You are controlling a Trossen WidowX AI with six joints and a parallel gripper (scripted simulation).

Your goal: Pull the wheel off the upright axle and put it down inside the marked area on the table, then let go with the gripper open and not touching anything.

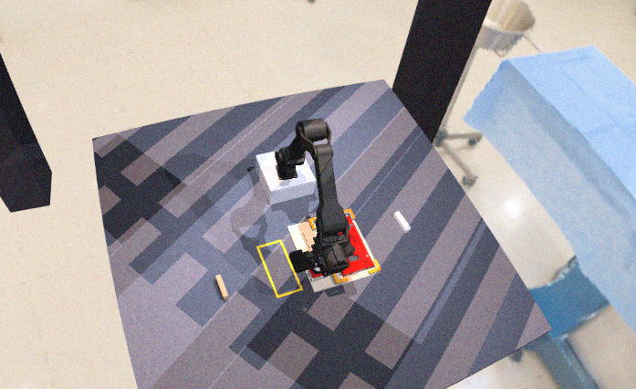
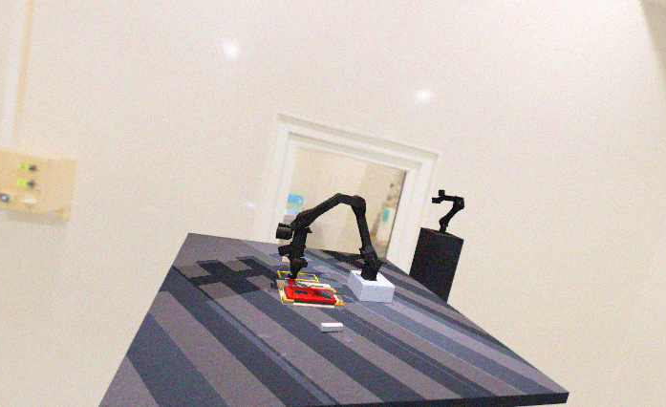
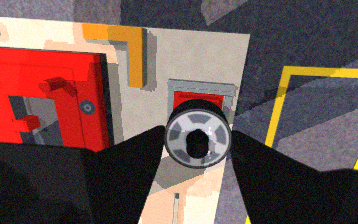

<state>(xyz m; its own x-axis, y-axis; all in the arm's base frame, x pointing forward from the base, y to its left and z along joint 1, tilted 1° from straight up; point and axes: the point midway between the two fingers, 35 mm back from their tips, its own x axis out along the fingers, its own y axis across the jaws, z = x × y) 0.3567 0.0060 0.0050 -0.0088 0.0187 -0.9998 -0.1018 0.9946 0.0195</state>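
Right now the wheel is right at my gripper tip. Round my gripper tip: small wooden block 300 mm to the right, 30 mm below, 10 mm behind; small white block 350 mm to the left, 110 mm behind, 30 mm below; upright axle 10 mm below.
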